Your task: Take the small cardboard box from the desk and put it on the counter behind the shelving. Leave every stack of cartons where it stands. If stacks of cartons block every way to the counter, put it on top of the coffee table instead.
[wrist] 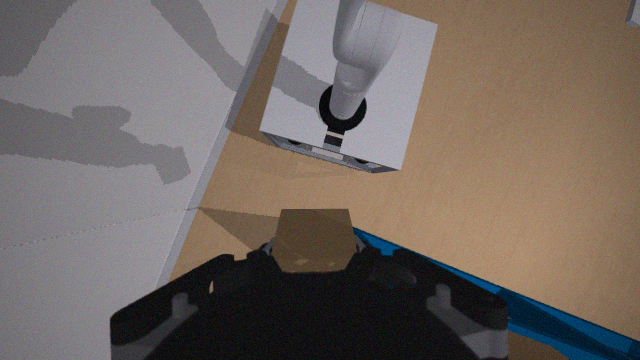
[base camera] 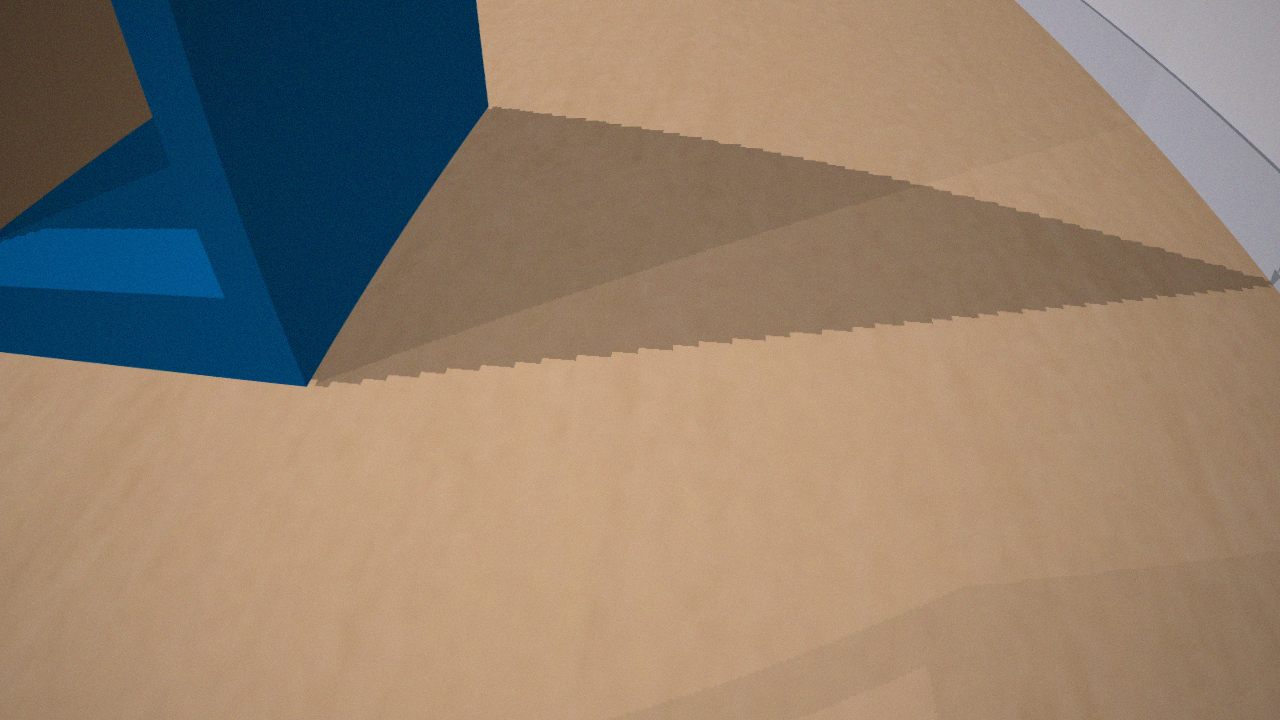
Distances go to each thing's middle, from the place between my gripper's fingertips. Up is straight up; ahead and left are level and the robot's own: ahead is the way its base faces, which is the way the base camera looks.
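Labels:
Small cardboard box (wrist: 307, 240): my gripper is now 20 mm short of it.

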